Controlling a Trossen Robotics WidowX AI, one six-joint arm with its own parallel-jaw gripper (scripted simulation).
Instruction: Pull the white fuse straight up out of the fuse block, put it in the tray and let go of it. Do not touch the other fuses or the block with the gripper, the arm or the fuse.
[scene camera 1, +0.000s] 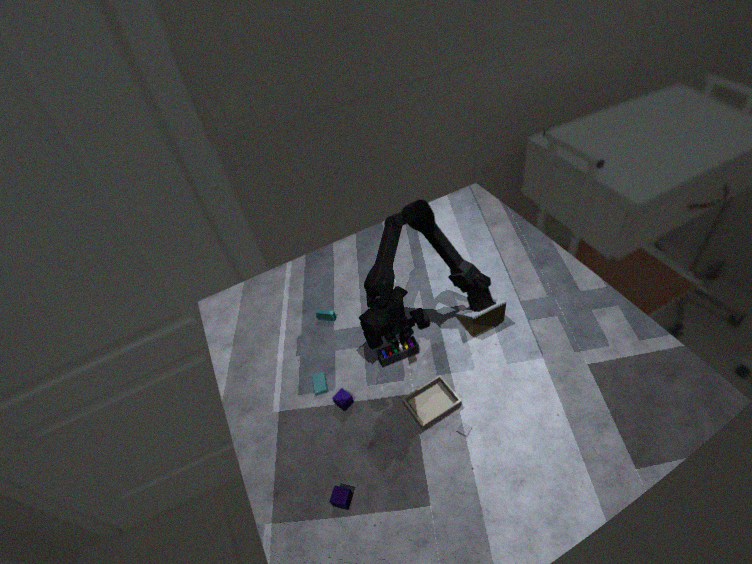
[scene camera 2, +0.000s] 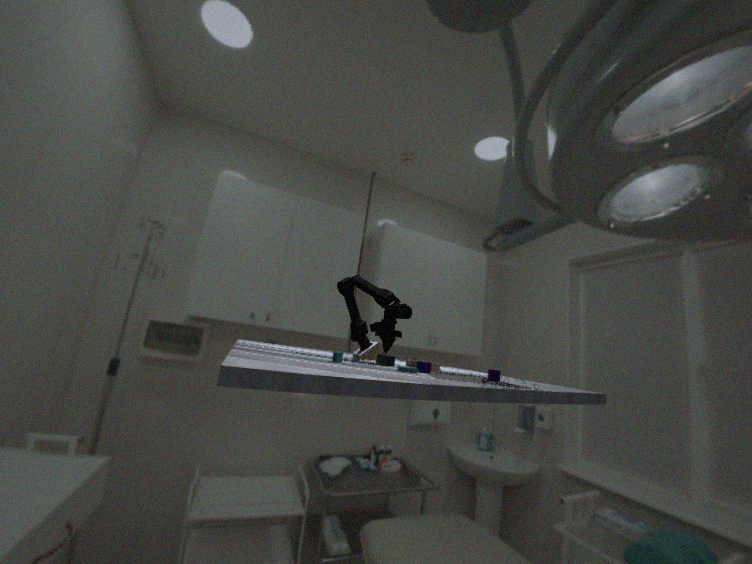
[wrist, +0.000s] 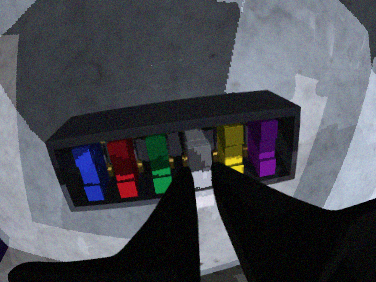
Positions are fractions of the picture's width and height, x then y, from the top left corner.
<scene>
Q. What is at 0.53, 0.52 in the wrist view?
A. A white fuse.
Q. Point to a green fuse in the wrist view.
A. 0.42, 0.54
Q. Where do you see my gripper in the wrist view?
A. At 0.53, 0.62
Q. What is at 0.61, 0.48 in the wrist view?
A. A yellow fuse.
</scene>
